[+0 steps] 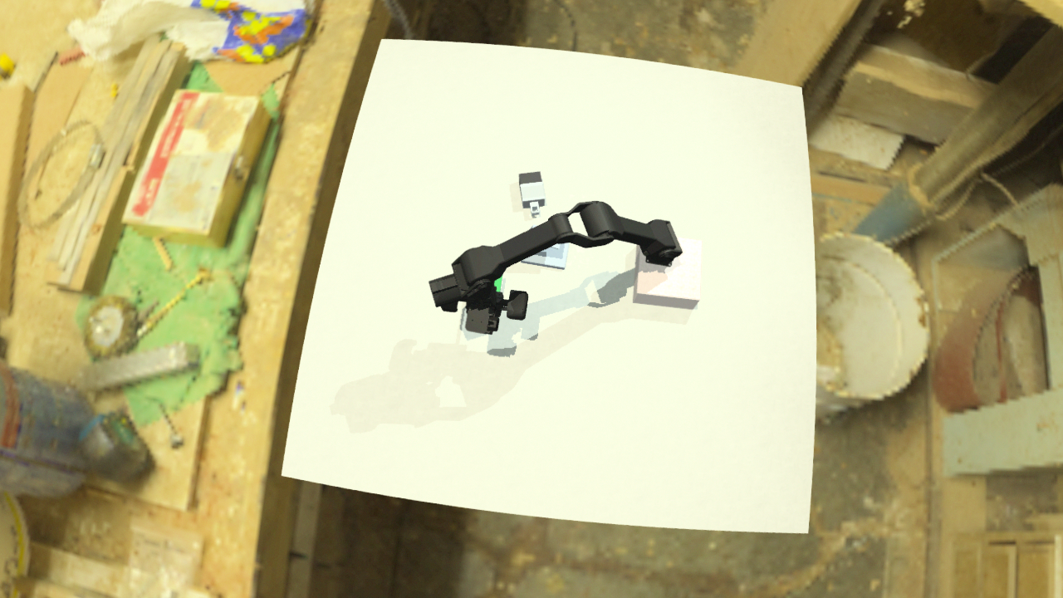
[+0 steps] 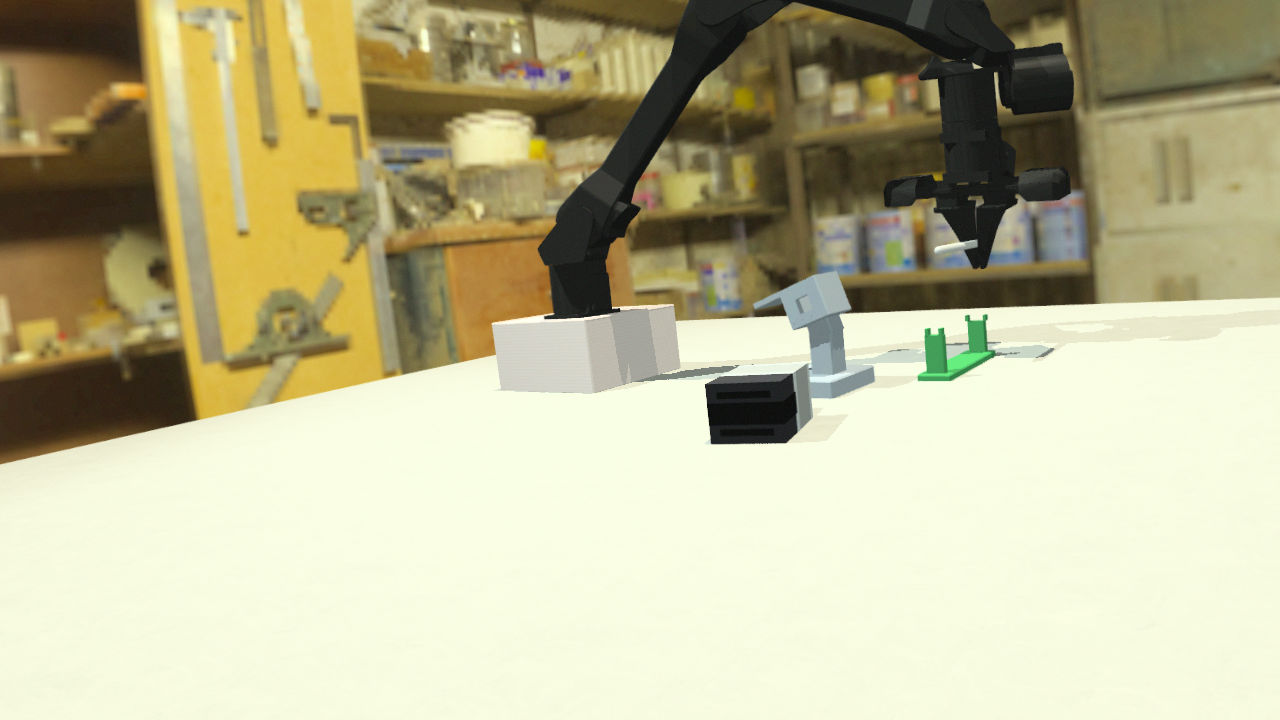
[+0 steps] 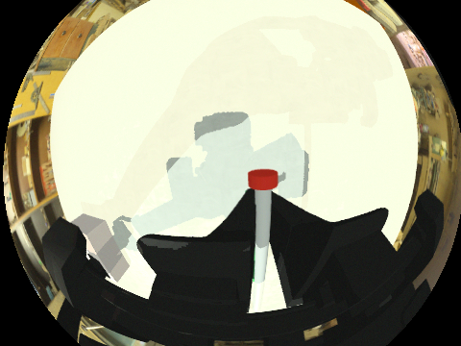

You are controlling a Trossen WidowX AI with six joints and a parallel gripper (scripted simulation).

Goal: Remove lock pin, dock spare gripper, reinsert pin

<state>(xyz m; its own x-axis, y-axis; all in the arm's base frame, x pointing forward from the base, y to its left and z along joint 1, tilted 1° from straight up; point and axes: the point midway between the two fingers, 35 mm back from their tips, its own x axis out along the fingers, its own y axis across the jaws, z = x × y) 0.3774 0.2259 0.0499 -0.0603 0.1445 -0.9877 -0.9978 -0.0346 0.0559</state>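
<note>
My gripper tip is 10 cm to the left of the green cradle, 7 cm above it and 1 cm short of it. Round my gripper tip: spare gripper 36 cm to the right, 7 cm below, 4 cm behind; grey mount 21 cm to the right, 9 cm behind, 4 cm below.
</note>
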